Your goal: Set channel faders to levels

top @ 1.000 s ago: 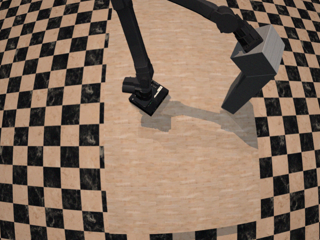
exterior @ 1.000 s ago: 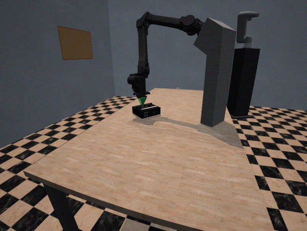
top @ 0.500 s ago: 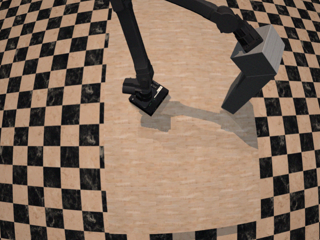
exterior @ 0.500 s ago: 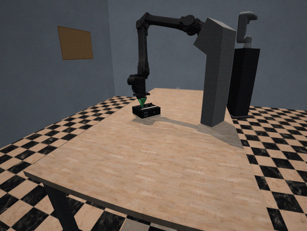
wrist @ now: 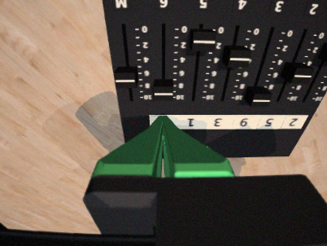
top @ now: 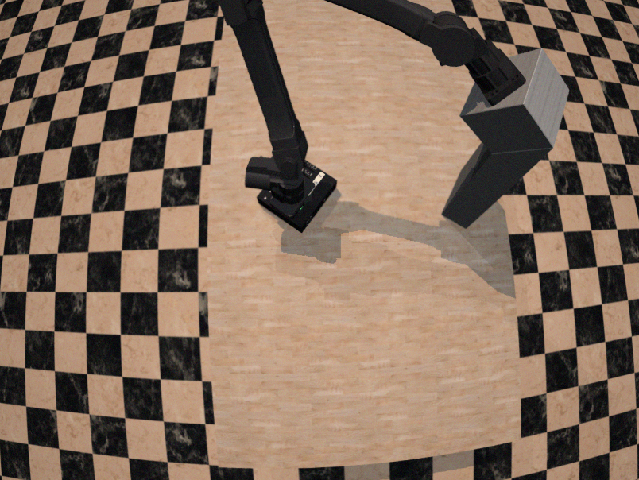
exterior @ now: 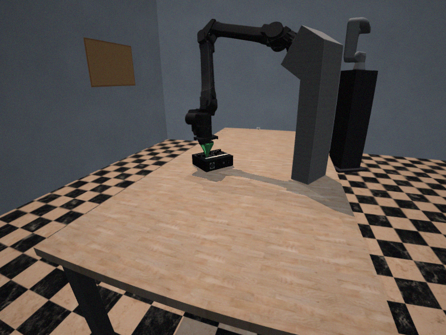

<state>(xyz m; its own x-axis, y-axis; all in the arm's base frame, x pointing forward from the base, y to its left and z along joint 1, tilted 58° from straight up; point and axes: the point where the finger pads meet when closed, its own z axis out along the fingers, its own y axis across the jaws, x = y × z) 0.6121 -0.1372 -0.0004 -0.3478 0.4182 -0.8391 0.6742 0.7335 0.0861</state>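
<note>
The channel 6 fader cap lies 10 mm ahead of my hand, 20 mm to the right of it and 10 mm below it. From my hand the other things lie so: master fader cap: 40 mm ahead, 20 mm to the right, 10 mm below; then channel 4 fader cap: 20 mm behind, 60 mm to the right, 10 mm below; then channel 5 fader cap: 10 mm ahead, 60 mm to the right, 10 mm below.
</note>
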